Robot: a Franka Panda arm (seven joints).
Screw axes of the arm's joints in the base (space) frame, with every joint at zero. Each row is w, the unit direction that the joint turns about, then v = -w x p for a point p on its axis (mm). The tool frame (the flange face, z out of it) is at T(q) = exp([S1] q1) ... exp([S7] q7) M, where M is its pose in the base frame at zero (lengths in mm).
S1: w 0 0 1 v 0.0 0.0 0.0
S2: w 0 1 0 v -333.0 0.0 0.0
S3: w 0 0 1 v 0.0 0.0 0.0
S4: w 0 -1 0 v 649.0 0.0 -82.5
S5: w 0 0 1 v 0.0 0.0 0.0
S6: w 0 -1 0 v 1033.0 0.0 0.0
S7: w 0 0 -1 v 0.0 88.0 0.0
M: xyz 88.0 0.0 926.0 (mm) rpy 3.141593 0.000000 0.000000 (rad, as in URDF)
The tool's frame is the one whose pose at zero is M.
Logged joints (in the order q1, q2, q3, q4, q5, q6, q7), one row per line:
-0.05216, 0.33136, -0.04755, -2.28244, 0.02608, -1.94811, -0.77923
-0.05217, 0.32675, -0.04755, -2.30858, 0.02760, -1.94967, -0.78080
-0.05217, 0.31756, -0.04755, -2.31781, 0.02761, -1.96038, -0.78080
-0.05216, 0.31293, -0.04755, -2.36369, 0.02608, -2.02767, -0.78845
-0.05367, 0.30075, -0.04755, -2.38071, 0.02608, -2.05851, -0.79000
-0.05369, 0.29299, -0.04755, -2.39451, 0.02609, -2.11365, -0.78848
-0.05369, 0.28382, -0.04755, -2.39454, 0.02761, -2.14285, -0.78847
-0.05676, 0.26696, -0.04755, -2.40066, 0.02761, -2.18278, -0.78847
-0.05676, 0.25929, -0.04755, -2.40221, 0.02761, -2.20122, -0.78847
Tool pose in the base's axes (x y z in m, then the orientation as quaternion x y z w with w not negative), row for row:
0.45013, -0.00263, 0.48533, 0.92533, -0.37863, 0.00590, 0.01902
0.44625, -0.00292, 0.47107, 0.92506, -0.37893, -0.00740, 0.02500
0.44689, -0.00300, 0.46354, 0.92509, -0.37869, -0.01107, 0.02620
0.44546, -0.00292, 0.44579, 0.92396, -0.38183, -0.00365, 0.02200
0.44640, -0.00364, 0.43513, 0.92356, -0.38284, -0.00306, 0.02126
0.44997, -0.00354, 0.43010, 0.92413, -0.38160, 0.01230, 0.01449
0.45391, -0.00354, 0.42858, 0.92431, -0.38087, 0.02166, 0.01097
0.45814, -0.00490, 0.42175, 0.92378, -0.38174, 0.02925, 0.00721
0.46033, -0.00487, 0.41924, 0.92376, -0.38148, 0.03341, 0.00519
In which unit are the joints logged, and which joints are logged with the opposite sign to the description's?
The joints are logged in radians. Opposite sign: q2, q3, q5, q6, q7.
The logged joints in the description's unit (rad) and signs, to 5 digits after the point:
-0.05216, -0.33136, 0.04755, -2.28244, -0.02608, 1.94811, 0.77923
-0.05217, -0.32675, 0.04755, -2.30858, -0.02760, 1.94967, 0.78080
-0.05217, -0.31756, 0.04755, -2.31781, -0.02761, 1.96038, 0.78080
-0.05216, -0.31293, 0.04755, -2.36369, -0.02608, 2.02767, 0.78845
-0.05367, -0.30075, 0.04755, -2.38071, -0.02608, 2.05851, 0.79000
-0.05369, -0.29299, 0.04755, -2.39451, -0.02609, 2.11365, 0.78848
-0.05369, -0.28382, 0.04755, -2.39454, -0.02761, 2.14285, 0.78847
-0.05676, -0.26696, 0.04755, -2.40066, -0.02761, 2.18278, 0.78847
-0.05676, -0.25929, 0.04755, -2.40221, -0.02761, 2.20122, 0.78847

